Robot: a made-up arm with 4 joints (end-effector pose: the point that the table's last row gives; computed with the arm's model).
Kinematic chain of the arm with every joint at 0, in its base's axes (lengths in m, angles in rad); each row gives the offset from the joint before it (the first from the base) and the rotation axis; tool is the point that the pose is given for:
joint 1: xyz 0 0 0.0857 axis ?
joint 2: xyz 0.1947 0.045 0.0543 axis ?
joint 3: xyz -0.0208 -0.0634 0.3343 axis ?
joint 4: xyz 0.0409 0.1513 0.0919 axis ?
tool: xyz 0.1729 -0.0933 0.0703
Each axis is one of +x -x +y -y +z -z.
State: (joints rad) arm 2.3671 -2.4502 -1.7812 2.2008
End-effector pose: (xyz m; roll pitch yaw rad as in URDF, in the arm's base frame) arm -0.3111 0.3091 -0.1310 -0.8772 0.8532 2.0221
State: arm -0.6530 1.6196 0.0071 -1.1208
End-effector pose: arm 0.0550 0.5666 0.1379 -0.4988 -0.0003 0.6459
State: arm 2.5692 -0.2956 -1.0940 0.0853
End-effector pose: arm -0.1719 0.0433 0.7164 0.5005 -1.0159 -3.0827
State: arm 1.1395 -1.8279 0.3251 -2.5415
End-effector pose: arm -0.0512 -0.4314 0.1980 -1.9267 -0.0813 -0.8244
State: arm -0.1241 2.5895 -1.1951 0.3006
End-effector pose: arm 0.0355 0.3510 -0.3826 -2.4086 0.9141 1.0501
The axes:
joint 1: -z
joint 2: -x
joint 3: +y
joint 4: -x

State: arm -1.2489 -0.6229 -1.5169 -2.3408
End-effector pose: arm 0.2471 0.1383 0.6436 -2.4464 -0.9459 -0.2297
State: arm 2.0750 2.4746 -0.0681 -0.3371
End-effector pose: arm 0.1304 -0.5043 -0.2195 -2.1364 0.0535 -2.0328
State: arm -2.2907 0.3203 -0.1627 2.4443
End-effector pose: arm -0.5333 0.0231 0.5175 -2.7686 -0.1544 2.3423
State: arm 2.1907 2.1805 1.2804 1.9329
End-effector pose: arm -0.1570 -0.3584 -0.1125 2.5821 -0.5807 2.8712
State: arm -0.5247 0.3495 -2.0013 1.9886
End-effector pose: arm -0.2356 0.3065 0.5133 1.8709 -1.0233 3.0256
